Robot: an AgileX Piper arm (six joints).
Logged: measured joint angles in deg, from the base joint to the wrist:
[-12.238, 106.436, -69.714, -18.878, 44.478, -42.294]
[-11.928, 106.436, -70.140, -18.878, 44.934, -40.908]
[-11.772, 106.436, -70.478, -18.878, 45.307, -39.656]
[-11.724, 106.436, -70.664, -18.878, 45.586, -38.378]
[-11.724, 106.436, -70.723, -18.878, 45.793, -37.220]
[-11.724, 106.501, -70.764, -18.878, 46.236, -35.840]
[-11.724, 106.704, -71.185, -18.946, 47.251, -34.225]
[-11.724, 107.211, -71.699, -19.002, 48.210, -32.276]
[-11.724, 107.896, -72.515, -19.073, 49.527, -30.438]
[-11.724, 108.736, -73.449, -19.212, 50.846, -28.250]
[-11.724, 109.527, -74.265, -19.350, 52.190, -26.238]
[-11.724, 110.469, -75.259, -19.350, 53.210, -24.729]
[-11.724, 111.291, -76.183, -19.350, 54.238, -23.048]
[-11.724, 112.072, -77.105, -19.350, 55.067, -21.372]
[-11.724, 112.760, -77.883, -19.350, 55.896, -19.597]
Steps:
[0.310, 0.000, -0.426, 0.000, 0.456, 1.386]
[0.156, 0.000, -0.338, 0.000, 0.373, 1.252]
[0.048, 0.000, -0.186, 0.000, 0.279, 1.278]
[0.000, 0.000, -0.059, 0.000, 0.207, 1.158]
[0.000, 0.065, -0.041, 0.000, 0.443, 1.380]
[0.000, 0.203, -0.421, -0.068, 1.015, 1.615]
[0.000, 0.507, -0.514, -0.056, 0.959, 1.949]
[0.000, 0.685, -0.816, -0.071, 1.317, 1.838]
[0.000, 0.840, -0.934, -0.139, 1.319, 2.188]
[0.000, 0.791, -0.816, -0.138, 1.344, 2.012]
[0.000, 0.942, -0.994, 0.000, 1.020, 1.509]
[0.000, 0.822, -0.924, 0.000, 1.028, 1.681]
[0.000, 0.781, -0.922, 0.000, 0.829, 1.676]
[0.000, 0.688, -0.778, 0.000, 0.829, 1.775]

